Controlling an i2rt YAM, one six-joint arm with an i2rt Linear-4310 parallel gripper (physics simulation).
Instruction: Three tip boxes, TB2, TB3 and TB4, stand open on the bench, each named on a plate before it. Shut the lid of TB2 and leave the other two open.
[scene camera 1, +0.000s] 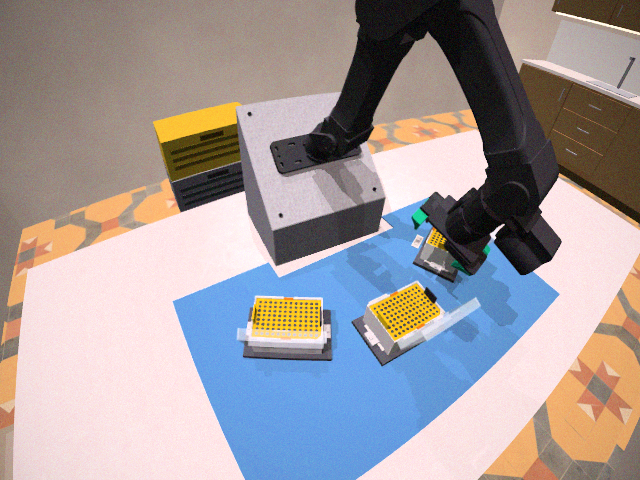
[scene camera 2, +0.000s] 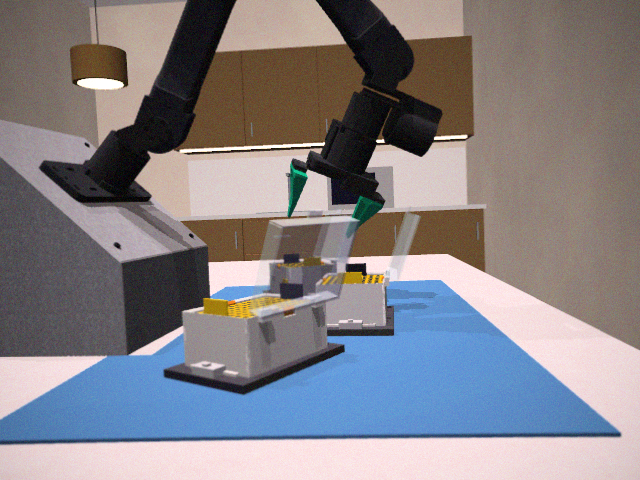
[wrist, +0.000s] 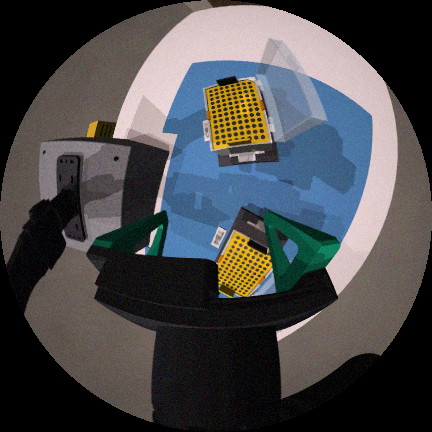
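Pixels of known places: gripper, fingertip midpoint: (scene camera 1: 435, 245) (scene camera 2: 318, 226) (wrist: 215, 215); arm's base, link origin: (scene camera 1: 316, 149) (scene camera 2: 100, 186) (wrist: 69, 201).
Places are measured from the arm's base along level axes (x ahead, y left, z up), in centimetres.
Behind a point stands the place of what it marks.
TB2 (scene camera 1: 287, 312) (scene camera 2: 217, 338) is the left box in scene camera 1 and nearest in scene camera 2, identified by elimination; its plate is hidden. Its clear lid (scene camera 1: 241, 334) @[x 31.0, y -28.4, z -5.6 cm] (scene camera 2: 312, 245) @[x 33.0, y -24.8, z -7.8 cm] stands open away from the robot's base. TB4 (scene camera 1: 405, 312) @[x 35.4, y -0.9, z -14.2 cm] (scene camera 2: 356, 304) (wrist: 242, 262) @[x 34.7, y 0.9, z -14.2 cm], in the middle, has its plate (wrist: 218, 237) @[x 28.5, y -0.2, z -19.8 cm] in the wrist view; its lid (scene camera 2: 406, 240) @[x 42.1, y -6.5, z -8.8 cm] is open. TB3 (scene camera 1: 436, 238) @[x 23.7, y 18.5, z -14.3 cm] (scene camera 2: 299, 279) (wrist: 235, 115) @[x 25.2, y 21.1, z -14.3 cm] is farthest right in scene camera 1, its lid (wrist: 295, 95) @[x 32.3, y 24.0, z -8.7 cm] open. My gripper (scene camera 1: 437, 245) @[x 29.5, y 9.3, z -7.2 cm] (scene camera 2: 320, 225) @[x 29.5, y 9.3, z -7.2 cm] (wrist: 215, 215) @[x 29.5, y 9.3, z -7.2 cm] is open, above the TB3 and TB4 area, apart from TB2.
The grey base block (scene camera 1: 330, 206) @[x 9.4, y -1.6, z -8.6 cm] (scene camera 2: 165, 294) @[x 10.3, y -4.1, z -14.9 cm] (wrist: 107, 175) @[x 8.1, y 6.7, z -7.1 cm] stands at the back edge of the blue mat (scene camera 1: 330, 413) @[x 42.9, y -20.4, z -20.0 cm] (scene camera 2: 439, 392) @[x 43.5, y -28.5, z -20.0 cm] (wrist: 345, 135) @[x 43.7, y 29.5, z -20.0 cm]. Yellow and grey crates (scene camera 1: 199, 142) stand behind the white bench (scene camera 1: 103, 330) @[x 10.1, y -53.9, z -20.2 cm]. The lids of TB4 and TB3 stick up near the arm.
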